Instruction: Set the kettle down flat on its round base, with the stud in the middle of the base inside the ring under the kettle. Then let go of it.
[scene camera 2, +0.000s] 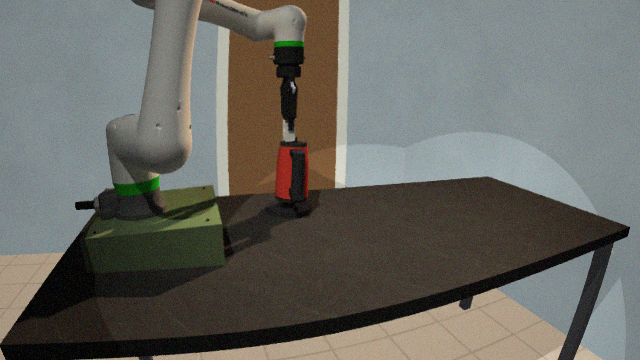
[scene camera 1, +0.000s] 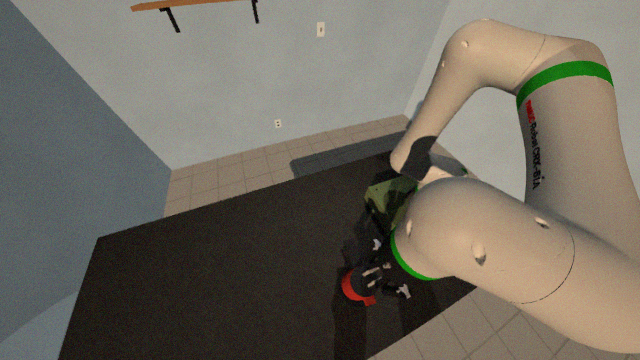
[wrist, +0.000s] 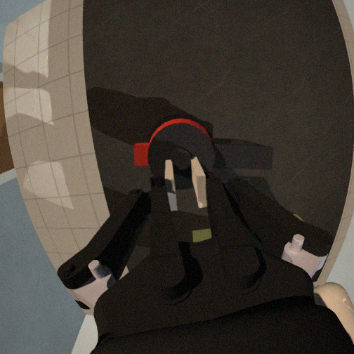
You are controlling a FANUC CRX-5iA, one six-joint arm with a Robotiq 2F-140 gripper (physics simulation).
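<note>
The red kettle has a black lid, a red spout and a black handle. It looks upright in the scene camera 2 view. My gripper points down over it and is shut on the knob of its lid. The round black base shows low under the kettle in the scene camera 2 view, dark against the table. The kettle's bottom is close above or on it; I cannot tell which. The base's stud and the ring under the kettle are hidden.
The dark table lies under the kettle and base. The green mounting block stands beside them under the arm. A table edge lies near the kettle, with tiled floor beyond.
</note>
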